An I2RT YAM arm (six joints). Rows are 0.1 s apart.
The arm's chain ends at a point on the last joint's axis. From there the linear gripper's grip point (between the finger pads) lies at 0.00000 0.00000 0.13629 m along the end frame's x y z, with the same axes.
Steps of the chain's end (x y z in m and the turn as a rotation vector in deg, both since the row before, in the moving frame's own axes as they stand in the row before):
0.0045 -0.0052 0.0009 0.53 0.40 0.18
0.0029 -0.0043 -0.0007 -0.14 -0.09 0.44
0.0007 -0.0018 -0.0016 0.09 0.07 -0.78
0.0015 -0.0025 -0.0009 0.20 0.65 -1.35
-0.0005 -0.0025 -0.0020 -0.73 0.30 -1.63
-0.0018 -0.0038 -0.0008 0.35 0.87 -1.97
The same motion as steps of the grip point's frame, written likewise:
0.0055 -0.0065 0.0009 0.53 0.40 0.18
0.0027 -0.0040 -0.0007 -0.14 -0.09 0.44
0.0009 -0.0020 -0.0016 0.09 0.07 -0.78
0.0030 -0.0030 -0.0009 0.20 0.65 -1.35
0.0002 -0.0008 -0.0020 -0.73 0.30 -1.63
0.0003 -0.0047 -0.0008 0.35 0.87 -1.97

